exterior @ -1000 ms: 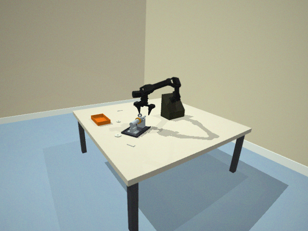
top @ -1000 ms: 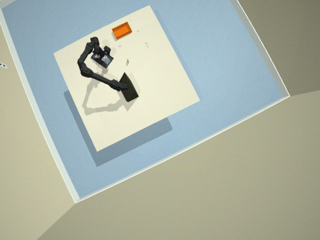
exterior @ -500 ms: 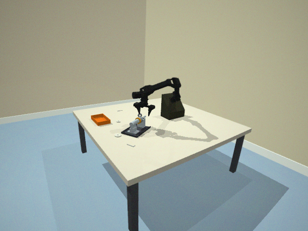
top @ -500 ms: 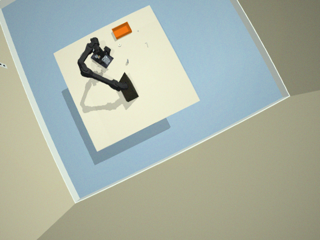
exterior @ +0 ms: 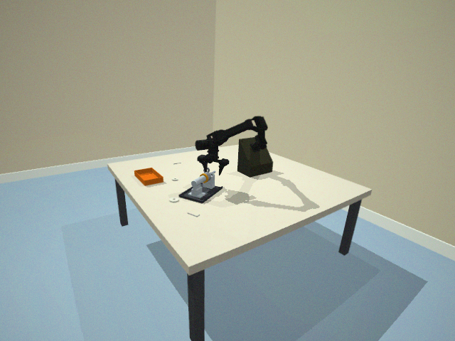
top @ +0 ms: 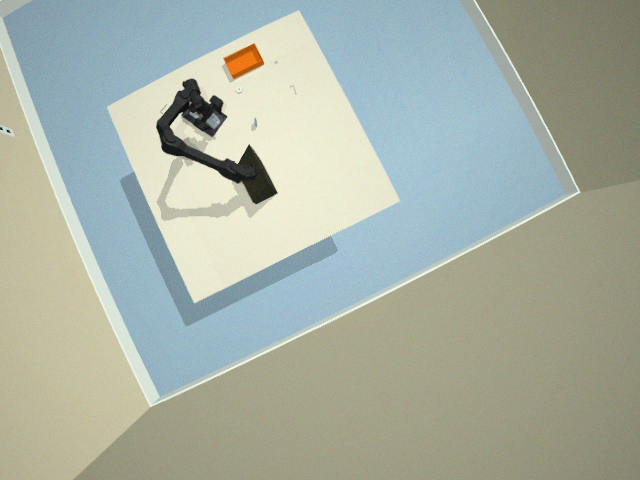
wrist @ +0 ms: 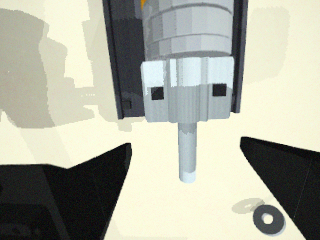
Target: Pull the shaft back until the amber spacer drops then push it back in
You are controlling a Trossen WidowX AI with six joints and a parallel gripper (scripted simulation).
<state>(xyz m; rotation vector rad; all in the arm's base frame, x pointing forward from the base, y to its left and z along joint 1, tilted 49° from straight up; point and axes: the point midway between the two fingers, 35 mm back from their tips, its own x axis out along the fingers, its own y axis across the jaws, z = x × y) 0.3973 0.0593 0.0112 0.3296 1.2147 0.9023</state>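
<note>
Now: gripper tip 70 mm short of the pale grey shaft, 30 mm to the right of it and 10 mm below it. Round my gripper tip: amber spacer 90 mm ahead, 40 mm to the left, 10 mm above; orange tray 310 mm to the right, 270 mm ahead, 60 mm below.
</note>
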